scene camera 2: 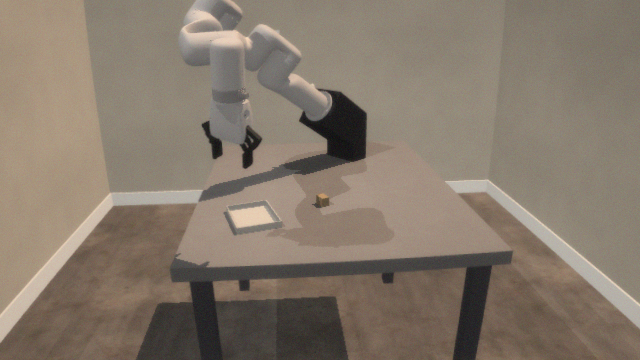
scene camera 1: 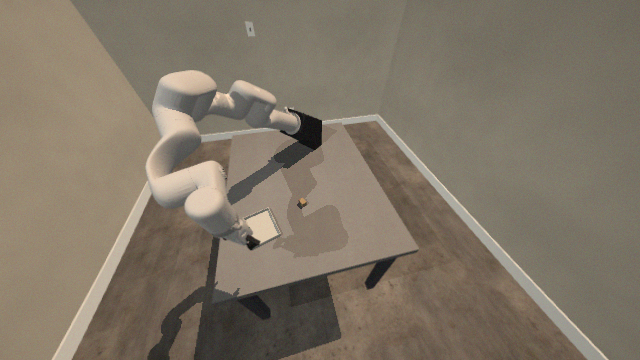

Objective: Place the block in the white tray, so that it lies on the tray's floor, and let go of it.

white tray: scene camera 2; scene camera 1
same spot on white tray: (scene camera 2: pixel 255 216) = (scene camera 1: pixel 263 224)
